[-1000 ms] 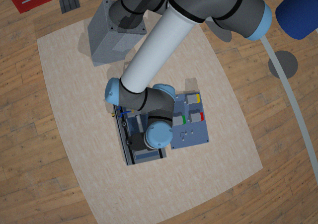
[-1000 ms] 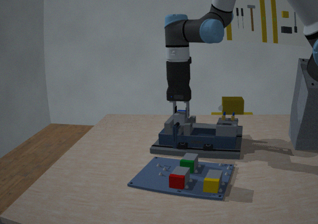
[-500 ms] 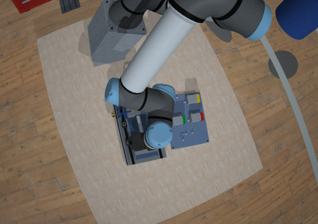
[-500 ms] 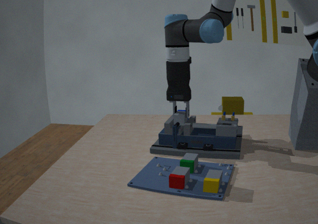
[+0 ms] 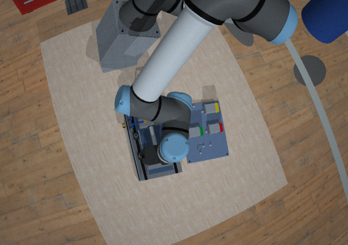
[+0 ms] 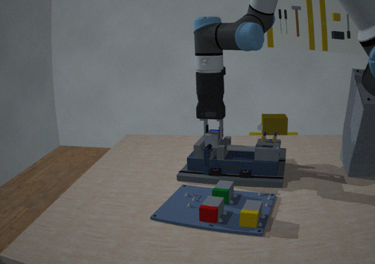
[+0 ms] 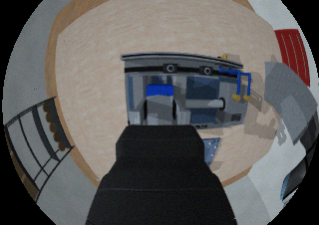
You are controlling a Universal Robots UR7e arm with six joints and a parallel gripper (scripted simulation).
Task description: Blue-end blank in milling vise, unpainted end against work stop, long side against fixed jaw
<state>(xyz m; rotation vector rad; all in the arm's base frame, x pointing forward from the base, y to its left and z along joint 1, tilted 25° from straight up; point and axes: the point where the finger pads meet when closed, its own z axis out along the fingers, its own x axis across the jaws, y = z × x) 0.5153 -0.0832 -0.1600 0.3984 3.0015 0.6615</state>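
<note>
My gripper is now 30 mm short of the fixed jaw and 40 mm above it. The rest, counted from my hand: milling vise: 60 mm behind, 20 mm to the left, 80 mm below; then blue plate: 10 mm behind, 240 mm to the left, 120 mm below; then green-ended blank: 20 mm behind, 200 mm to the left, 100 mm below.
</note>
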